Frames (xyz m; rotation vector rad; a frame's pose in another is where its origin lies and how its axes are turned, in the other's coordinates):
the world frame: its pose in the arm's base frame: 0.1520 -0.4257 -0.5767 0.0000 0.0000 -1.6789
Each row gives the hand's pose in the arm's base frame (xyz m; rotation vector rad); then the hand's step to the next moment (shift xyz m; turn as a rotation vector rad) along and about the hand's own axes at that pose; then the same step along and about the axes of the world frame.
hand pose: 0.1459 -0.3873 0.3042 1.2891 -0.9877 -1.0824
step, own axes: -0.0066 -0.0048 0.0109 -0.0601 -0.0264 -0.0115
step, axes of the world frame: -0.0027 -0.0127 -0.0040 -0.0609 -0.0106 -0.0250
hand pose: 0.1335 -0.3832 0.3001 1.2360 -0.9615 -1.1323
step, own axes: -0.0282 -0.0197 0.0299 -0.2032 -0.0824 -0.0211
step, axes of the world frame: -0.0178 -0.0392 -0.0151 -0.2003 -0.0517 -0.0756
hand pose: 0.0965 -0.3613 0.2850 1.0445 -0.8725 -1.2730
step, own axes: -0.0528 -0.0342 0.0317 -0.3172 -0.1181 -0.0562
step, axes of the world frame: -0.0433 -0.0518 -0.0202 -0.3183 -0.0559 -0.1153
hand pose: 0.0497 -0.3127 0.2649 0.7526 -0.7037 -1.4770
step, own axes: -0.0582 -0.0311 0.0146 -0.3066 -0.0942 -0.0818
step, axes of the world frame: -0.0557 -0.0357 -0.0138 -0.3109 -0.0203 -0.1119
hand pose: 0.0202 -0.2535 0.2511 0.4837 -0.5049 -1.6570
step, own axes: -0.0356 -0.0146 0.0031 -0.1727 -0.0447 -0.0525
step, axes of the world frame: -0.0362 -0.0126 -0.0049 -0.1748 -0.0009 -0.0634
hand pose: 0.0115 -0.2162 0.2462 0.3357 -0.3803 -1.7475
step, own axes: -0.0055 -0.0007 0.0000 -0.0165 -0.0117 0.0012
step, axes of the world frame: -0.0055 -0.0001 -0.0002 -0.0176 -0.0094 -0.0036
